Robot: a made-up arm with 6 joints. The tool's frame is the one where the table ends. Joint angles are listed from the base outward.
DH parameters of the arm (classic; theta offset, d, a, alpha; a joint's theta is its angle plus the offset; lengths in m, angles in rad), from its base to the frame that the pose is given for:
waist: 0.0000 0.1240 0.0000 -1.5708
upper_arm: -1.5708 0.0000 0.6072 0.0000
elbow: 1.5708 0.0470 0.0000 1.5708
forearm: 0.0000 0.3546 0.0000 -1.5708
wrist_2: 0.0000 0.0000 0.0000 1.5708
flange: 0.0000 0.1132 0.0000 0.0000
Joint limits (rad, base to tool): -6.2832..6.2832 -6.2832..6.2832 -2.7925..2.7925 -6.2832..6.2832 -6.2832..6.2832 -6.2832..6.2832
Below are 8 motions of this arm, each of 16 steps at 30 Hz.
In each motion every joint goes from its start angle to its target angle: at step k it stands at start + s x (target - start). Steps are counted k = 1, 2, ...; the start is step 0. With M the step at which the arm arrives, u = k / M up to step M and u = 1 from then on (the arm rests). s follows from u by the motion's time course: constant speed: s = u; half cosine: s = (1 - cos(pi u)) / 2; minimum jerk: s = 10 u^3 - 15 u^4 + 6 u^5.
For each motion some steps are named. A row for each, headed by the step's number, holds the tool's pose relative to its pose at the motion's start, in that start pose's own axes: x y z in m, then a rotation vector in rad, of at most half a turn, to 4 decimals.
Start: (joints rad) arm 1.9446 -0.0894 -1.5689 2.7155 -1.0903 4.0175
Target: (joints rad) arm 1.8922 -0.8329 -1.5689 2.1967 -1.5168 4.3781
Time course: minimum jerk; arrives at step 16
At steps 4, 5, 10, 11, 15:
4: -0.0487 0.0324 -0.0037 0.0163 -0.0642 0.0397
5: -0.0849 0.0555 -0.0094 0.0280 -0.1119 0.0732
10: -0.3359 0.1903 -0.1176 0.0911 -0.4446 0.4102
11: -0.3764 0.2072 -0.1476 0.0972 -0.4987 0.4863
15: -0.4475 0.2327 -0.2108 0.1037 -0.5942 0.6411

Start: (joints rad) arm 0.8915 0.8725 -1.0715 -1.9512 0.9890 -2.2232
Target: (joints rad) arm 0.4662 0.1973 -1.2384 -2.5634 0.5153 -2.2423
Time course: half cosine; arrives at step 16
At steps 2, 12, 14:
2: 0.0194 0.0082 0.0175 -0.0231 0.0449 0.0032
12: 0.4626 0.2738 0.1387 -0.5850 0.8997 -0.0894
14: 0.5155 0.3144 0.1190 -0.6711 0.9880 -0.1169

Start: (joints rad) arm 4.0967 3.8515 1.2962 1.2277 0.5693 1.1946
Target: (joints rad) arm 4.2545 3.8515 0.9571 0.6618 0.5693 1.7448
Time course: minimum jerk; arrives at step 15
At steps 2, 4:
2: 0.0002 0.0033 -0.0014 -0.0042 -0.0025 -0.0003
4: 0.0012 0.0210 -0.0095 -0.0277 -0.0164 -0.0017

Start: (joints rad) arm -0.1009 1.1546 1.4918 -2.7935 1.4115 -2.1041
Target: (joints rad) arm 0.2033 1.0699 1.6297 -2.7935 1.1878 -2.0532
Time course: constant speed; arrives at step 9
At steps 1, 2, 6, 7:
1: 0.0214 0.0134 -0.0126 0.0150 0.0454 0.0134
2: 0.0421 0.0269 -0.0260 0.0300 0.0909 0.0258
6: 0.1178 0.0804 -0.0884 0.0905 0.2734 0.0655
7: 0.1347 0.0937 -0.1060 0.1057 0.3191 0.0729

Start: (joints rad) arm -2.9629 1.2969 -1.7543 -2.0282 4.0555 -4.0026
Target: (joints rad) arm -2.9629 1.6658 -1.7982 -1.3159 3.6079 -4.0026
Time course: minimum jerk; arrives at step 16
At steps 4, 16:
4: 0.0135 0.0188 0.0160 -0.0955 -0.0190 -0.0225
16: 0.1244 0.1937 0.1121 -0.8106 -0.2405 -0.3373

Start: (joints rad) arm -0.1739 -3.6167 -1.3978 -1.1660 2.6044 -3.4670
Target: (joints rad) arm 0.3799 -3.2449 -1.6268 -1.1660 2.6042 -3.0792
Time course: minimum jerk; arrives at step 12
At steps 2, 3, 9, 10, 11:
2: -0.0087 -0.0098 0.0026 -0.0118 0.0122 0.0026
3: -0.0253 -0.0277 0.0083 -0.0341 0.0360 0.0078
9: -0.2063 -0.1597 0.1362 -0.2590 0.3586 0.0850
10: -0.2189 -0.1642 0.1510 -0.2747 0.3899 0.0927
11: -0.2244 -0.1658 0.1577 -0.2815 0.4041 0.0962

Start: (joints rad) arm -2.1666 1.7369 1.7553 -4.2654 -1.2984 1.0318
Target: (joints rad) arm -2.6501 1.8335 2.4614 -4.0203 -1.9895 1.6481
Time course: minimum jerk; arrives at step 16
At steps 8, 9, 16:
8: -0.1418 0.0171 0.1125 -0.2495 -0.4980 -0.0801
9: -0.1730 0.0266 0.1275 -0.3278 -0.5731 -0.1271
16: -0.2590 0.0716 0.1608 -0.6013 -0.6805 -0.3473

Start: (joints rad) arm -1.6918 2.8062 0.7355 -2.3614 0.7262 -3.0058
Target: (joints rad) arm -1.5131 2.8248 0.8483 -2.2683 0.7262 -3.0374
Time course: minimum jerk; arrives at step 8
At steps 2, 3, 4, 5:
2: 0.0046 -0.0052 -0.0027 0.0067 0.0036 -0.0186
3: 0.0116 -0.0142 -0.0072 0.0182 0.0088 -0.0496
4: 0.0199 -0.0267 -0.0128 0.0339 0.0144 -0.0903
5: 0.0271 -0.0398 -0.0182 0.0503 0.0184 -0.1313

